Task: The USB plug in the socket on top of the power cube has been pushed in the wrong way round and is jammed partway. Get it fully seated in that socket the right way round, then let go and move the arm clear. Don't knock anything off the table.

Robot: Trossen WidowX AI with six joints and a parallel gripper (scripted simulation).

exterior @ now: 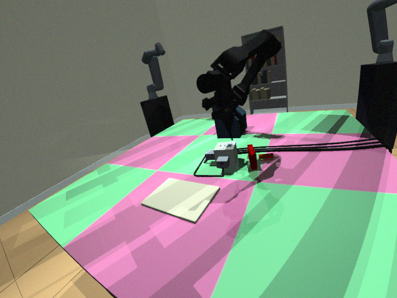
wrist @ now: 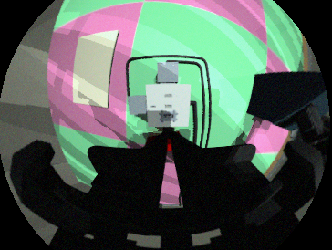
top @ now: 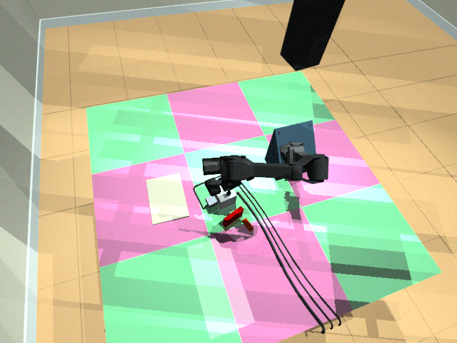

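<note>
Now: the red block 1 cm ahead of my gripper tip, 8 cm to the left of it and 10 cm below it. From my gripper tip the other things lie so: dark USB plug: 2 cm below; orange piece: 4 cm behind, 13 cm to the left, 13 cm below; flat white pad: 23 cm ahead, 14 cm to the right, 13 cm below.
</note>
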